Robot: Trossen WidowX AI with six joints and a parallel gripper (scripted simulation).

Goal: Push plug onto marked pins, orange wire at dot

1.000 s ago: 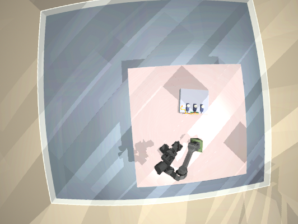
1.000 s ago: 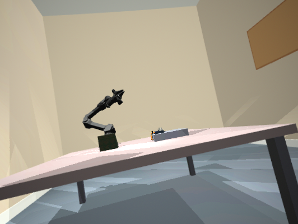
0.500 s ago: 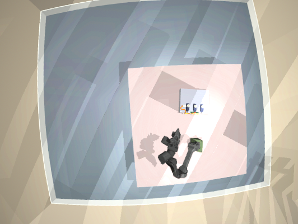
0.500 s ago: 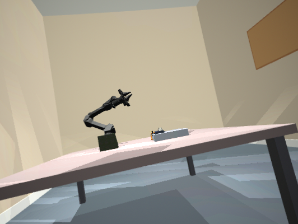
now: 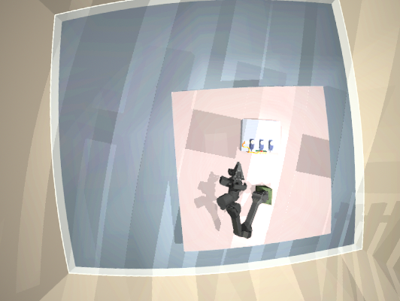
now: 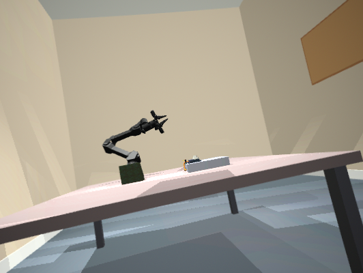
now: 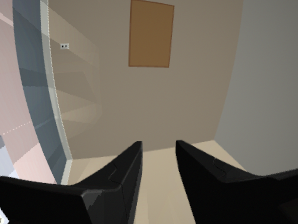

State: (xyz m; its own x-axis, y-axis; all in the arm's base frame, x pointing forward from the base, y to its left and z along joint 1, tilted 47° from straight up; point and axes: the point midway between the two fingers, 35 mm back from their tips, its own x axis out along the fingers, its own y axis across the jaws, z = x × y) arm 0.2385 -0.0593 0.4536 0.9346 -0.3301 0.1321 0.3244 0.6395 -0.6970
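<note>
Right now my gripper tip is 34 cm above the red band, 27 cm to the left of it and 4 cm short of it. From my gripper tip the other things lie so: printed holder: 39 cm below, 29 cm to the right, 20 cm ahead.
</note>
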